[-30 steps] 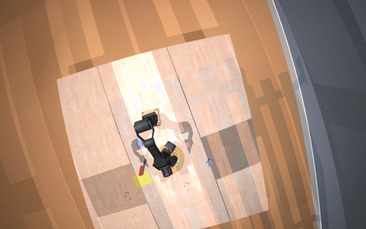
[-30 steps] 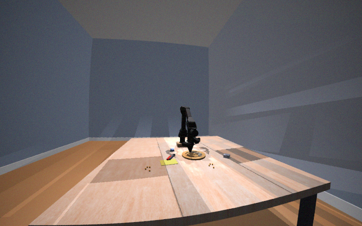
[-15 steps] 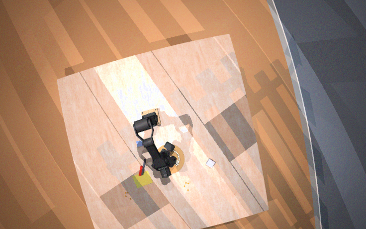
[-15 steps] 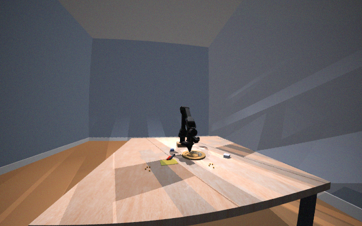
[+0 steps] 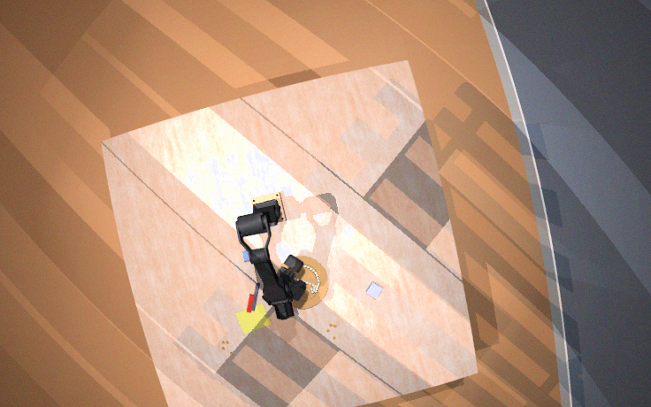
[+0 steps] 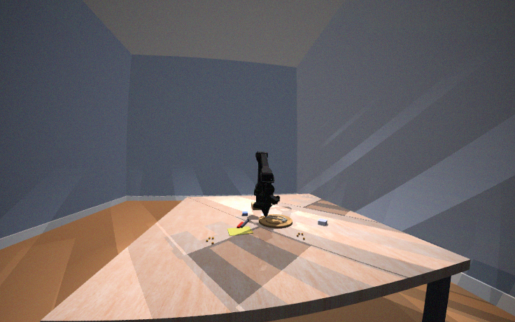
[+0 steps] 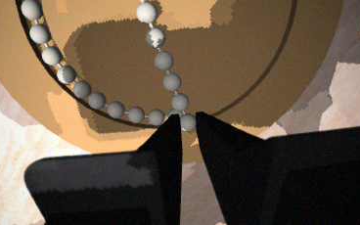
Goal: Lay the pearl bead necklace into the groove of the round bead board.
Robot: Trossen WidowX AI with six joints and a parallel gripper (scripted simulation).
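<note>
Right now my gripper tip is 50 mm short of the round bead board, 40 mm to the right of it and 10 mm above it. Round my gripper tip: blue block: 120 mm behind, 100 mm to the right, 10 mm below; yellow note: 110 mm ahead, 190 mm to the right, 20 mm below; red marker: 40 mm ahead, 160 mm to the right, 10 mm below.
</note>
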